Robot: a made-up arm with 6 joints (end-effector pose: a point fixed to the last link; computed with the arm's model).
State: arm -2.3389 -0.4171 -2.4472 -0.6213 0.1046 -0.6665
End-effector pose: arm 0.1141 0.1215 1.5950 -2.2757 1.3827 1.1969
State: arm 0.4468 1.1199 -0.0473 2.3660 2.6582 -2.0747
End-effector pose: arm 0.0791 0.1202 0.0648 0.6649 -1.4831 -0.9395
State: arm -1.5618 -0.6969 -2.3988 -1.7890 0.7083 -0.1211
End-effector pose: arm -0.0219 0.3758 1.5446 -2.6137 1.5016 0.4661
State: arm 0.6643 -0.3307 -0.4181 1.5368 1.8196 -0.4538
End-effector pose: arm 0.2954 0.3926 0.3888 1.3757 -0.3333 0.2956
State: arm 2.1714 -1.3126 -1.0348 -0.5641 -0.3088 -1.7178
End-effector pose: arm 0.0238 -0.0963 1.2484 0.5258 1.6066 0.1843
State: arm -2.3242 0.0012 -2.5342 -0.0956 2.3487 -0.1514
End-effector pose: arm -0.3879 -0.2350 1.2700 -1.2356 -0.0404 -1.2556
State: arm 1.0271 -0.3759 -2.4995 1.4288 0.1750 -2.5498
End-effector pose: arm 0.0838 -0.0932 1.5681 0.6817 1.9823 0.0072
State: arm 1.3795 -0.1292 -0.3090 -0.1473 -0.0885 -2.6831
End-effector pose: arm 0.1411 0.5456 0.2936 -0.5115 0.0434 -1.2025
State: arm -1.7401 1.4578 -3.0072 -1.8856 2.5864 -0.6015
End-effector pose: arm -0.3778 -0.9311 0.6454 -0.1094 1.3921 -0.6513
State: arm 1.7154 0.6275 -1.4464 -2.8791 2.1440 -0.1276
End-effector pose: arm -0.1048 1.0012 0.5585 1.8997 0.7384 -0.8312
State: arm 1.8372 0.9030 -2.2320 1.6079 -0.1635 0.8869
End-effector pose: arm -0.1209 1.0956 0.5254 0.6099 -0.4446 -0.4084
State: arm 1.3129 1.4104 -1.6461 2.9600 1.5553 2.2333
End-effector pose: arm 0.2059 0.8564 -0.1393 -0.3909 2.2891 -0.9060
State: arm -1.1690 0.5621 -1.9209 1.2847 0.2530 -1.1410
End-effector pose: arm 0.2823 -1.0365 0.7280 -1.6389 -1.5678 -0.2989
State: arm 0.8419 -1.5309 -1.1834 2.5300 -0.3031 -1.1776
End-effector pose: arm 0.0318 -0.1613 1.0826 1.1301 -2.0478 -1.2887
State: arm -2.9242 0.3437 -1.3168 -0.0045 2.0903 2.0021
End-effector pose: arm -0.6799 -0.0508 0.4591 -0.6413 -2.0032 2.0018
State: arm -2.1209 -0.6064 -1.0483 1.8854 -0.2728 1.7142
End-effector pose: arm -0.3814 -0.3719 0.8970 -0.4537 0.6276 1.2924
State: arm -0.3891 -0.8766 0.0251 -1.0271 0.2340 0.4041
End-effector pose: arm 0.4332 -0.1869 0.4175 -0.9582 -1.2908 1.0117
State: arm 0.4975 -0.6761 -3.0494 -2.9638 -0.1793 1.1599
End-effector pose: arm -0.5653 -0.2533 1.3254 2.0051 0.9031 0.0900
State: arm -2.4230 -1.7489 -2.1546 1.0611 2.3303 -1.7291
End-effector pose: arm 0.7026 0.4522 0.7586 -0.8162 0.1043 1.7659
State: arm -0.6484 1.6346 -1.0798 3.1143 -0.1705 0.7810
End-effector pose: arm 0.0927 -0.0316 -0.2782 1.3589 -1.2530 1.6672
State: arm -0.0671 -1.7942 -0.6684 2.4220 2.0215 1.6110
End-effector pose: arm -0.1969 0.1261 0.9622 1.2523 -0.2812 0.3164
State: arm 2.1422 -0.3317 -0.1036 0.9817 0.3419 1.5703
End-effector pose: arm -0.1003 0.3539 0.1970 -0.3557 -0.5019 0.4430
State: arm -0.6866 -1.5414 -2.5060 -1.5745 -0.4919 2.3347
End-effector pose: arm -0.7432 0.7232 0.7358 0.2922 1.5386 -0.4546
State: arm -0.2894 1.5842 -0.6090 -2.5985 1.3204 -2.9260
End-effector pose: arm -0.0092 -0.1011 -0.2530 -1.2019 -0.8399 0.2209
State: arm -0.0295 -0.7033 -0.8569 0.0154 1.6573 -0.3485
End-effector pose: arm 0.4993 -0.1104 0.7461 -0.1189 -0.9198 0.9912
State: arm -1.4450 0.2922 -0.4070 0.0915 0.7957 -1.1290
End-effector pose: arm -0.0109 -0.4361 0.0364 0.1341 -0.8759 0.0438
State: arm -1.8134 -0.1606 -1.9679 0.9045 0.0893 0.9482
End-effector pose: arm -0.2849 -0.4982 1.3384 1.2317 1.5828 1.5807
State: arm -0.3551 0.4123 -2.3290 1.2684 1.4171 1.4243
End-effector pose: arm 0.8379 -0.2451 1.0442 0.4497 -0.5249 -1.1594
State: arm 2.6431 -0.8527 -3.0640 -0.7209 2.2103 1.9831
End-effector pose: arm 0.6935 -0.1598 1.0639 0.8817 -0.1861 -0.0882
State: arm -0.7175 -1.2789 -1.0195 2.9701 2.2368 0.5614
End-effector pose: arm -0.0638 0.1406 1.1979 1.9476 -1.5192 0.4883
